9 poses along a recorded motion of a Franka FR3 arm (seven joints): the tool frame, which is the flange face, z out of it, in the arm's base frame.
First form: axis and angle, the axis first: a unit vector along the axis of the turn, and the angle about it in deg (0 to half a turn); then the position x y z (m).
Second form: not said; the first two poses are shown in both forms.
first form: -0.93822 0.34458 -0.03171 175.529 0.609 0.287 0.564
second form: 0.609 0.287 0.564 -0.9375 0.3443 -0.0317 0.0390
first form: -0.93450 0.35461 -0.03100 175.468 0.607 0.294 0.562
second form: 0.607 0.294 0.562 -0.9338 0.3543 -0.0310 0.0395
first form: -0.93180 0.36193 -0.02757 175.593 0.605 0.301 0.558
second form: 0.605 0.301 0.558 -0.9311 0.3617 -0.0275 0.0384
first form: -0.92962 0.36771 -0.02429 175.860 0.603 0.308 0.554
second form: 0.603 0.308 0.554 -0.9290 0.3675 -0.0243 0.0361
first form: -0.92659 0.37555 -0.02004 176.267 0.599 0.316 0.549
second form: 0.599 0.316 0.549 -0.9261 0.3753 -0.0200 0.0326
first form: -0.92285 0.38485 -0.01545 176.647 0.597 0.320 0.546
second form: 0.597 0.320 0.546 -0.9225 0.3847 -0.0154 0.0293
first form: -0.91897 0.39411 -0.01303 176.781 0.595 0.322 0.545
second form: 0.595 0.322 0.545 -0.9186 0.3940 -0.0130 0.0281
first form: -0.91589 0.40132 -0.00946 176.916 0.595 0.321 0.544
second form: 0.595 0.321 0.544 -0.9156 0.4012 -0.0095 0.0269
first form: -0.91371 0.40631 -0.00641 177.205 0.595 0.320 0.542
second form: 0.595 0.320 0.542 -0.9134 0.4062 -0.0064 0.0244
